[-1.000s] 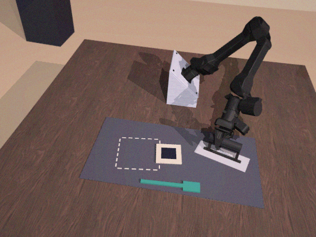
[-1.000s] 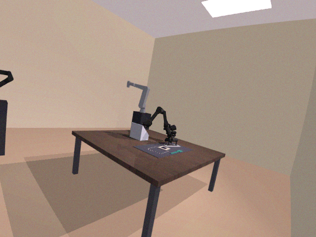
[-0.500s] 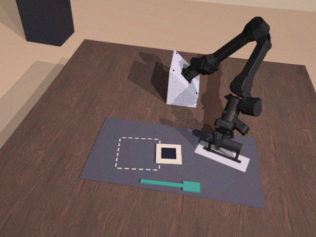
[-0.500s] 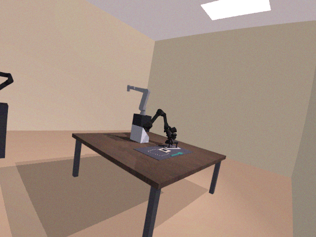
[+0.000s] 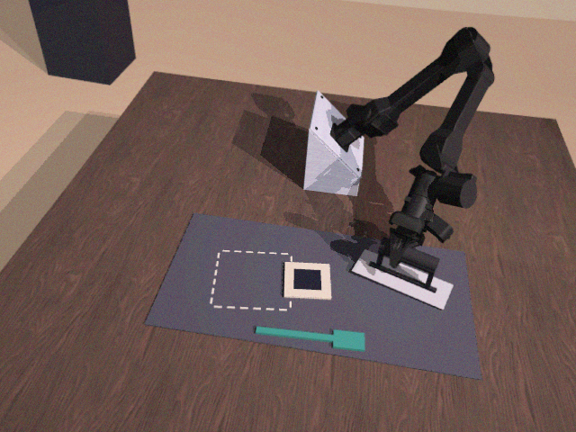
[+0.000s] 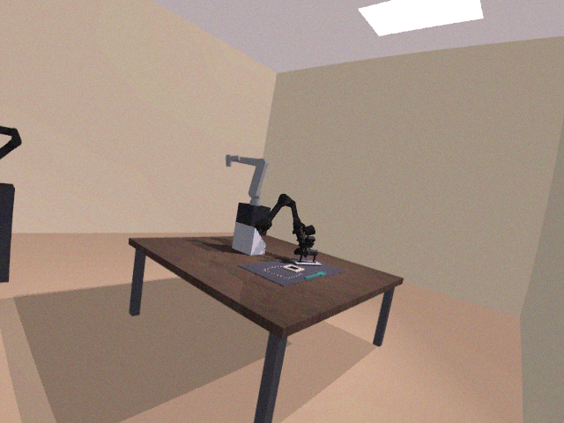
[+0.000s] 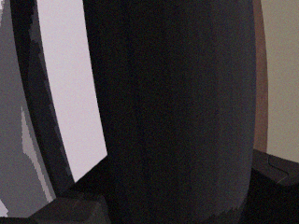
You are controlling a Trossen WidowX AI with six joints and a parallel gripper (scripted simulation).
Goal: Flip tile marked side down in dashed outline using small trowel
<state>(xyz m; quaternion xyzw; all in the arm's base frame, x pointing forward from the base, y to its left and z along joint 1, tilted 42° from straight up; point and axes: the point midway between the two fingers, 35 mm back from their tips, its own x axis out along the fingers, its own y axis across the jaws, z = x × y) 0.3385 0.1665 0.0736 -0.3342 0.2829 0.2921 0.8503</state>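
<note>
The grey mat is 30 mm ahead of my gripper tip, 150 mm to the right of it and 80 mm below it. From my gripper tip the other things lie so: green trowel (170 mm ahead, 120 mm to the right, 50 mm below); then cream tile (30 mm ahead, 170 mm to the right, 50 mm below).
</note>
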